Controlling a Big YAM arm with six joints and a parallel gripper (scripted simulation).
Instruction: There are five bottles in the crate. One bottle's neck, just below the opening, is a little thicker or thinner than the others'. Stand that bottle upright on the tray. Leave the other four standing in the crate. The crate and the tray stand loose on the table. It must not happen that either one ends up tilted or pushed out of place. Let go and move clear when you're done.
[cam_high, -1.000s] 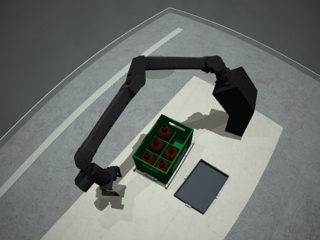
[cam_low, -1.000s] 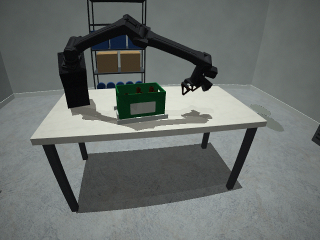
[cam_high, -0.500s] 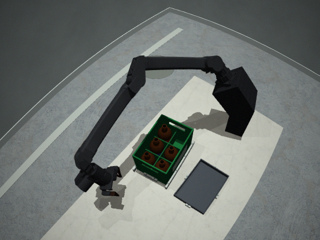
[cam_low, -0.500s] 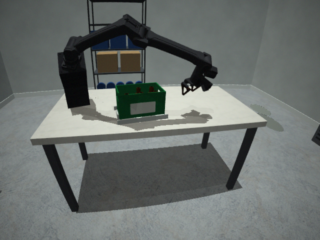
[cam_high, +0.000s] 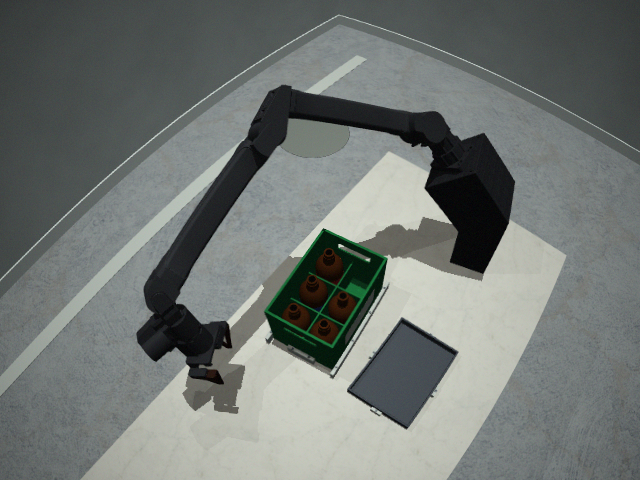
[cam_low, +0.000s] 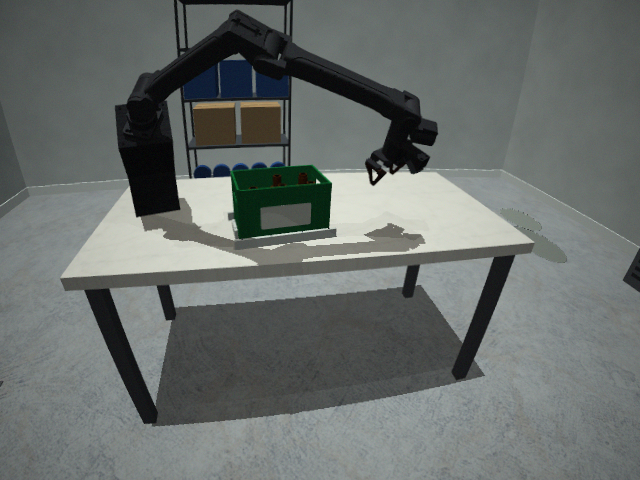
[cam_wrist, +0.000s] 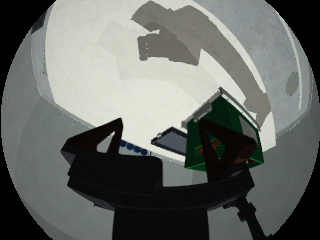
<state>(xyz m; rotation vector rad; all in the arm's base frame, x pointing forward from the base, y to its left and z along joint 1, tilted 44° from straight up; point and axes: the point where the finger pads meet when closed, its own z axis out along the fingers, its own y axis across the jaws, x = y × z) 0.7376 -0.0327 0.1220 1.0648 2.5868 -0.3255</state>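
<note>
Right now my hand is 310 mm past the crate, 30 mm to the right of it and 100 mm above it. The rest, counted from my hand: tray (310 mm behind, 300 mm to the left, 170 mm below).
</note>
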